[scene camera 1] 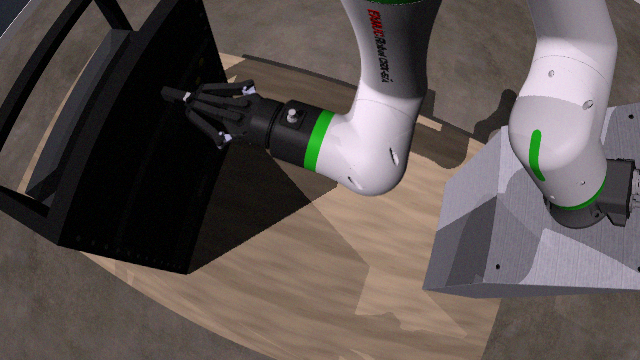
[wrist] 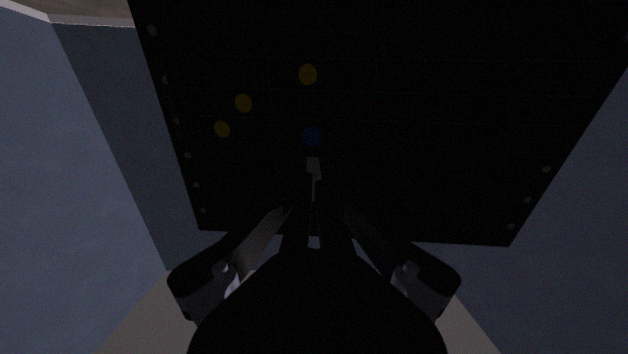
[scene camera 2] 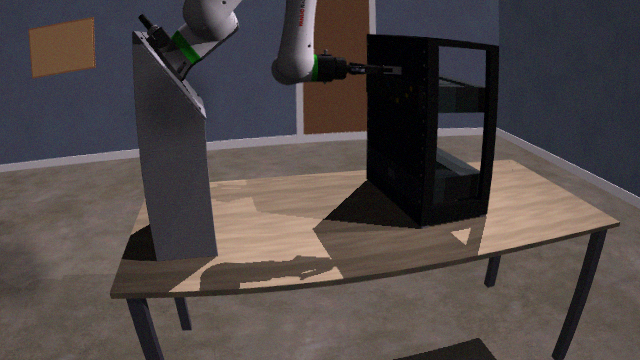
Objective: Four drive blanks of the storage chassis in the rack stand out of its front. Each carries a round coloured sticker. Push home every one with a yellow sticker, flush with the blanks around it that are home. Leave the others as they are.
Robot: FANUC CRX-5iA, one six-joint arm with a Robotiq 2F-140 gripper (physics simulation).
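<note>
The chassis front is almost black in the rack (scene camera 1: 150, 165) (scene camera 2: 426, 150). In the wrist view three yellow stickers show: one upper middle (wrist: 307, 74), one to its lower left (wrist: 243, 103) and one further lower left (wrist: 222, 129). A blue sticker (wrist: 311, 136) sits below the upper middle one, just above my fingertips. The blanks' edges are lost in the dark, so how far each stands out cannot be told. My gripper (scene camera 1: 172, 94) (scene camera 2: 395, 70) (wrist: 312, 166) is shut and empty, its tips at or close in front of the rack's upper front; contact cannot be told.
The rack stands on the wooden table (scene camera 1: 310, 300) (scene camera 2: 540, 210). Grey chassis bodies show through the rack's open side (scene camera 2: 460, 97). The arm's grey metal pedestal (scene camera 1: 465, 250) (scene camera 2: 175, 175) stands at the other end of the table. Rack screws line the front's edges.
</note>
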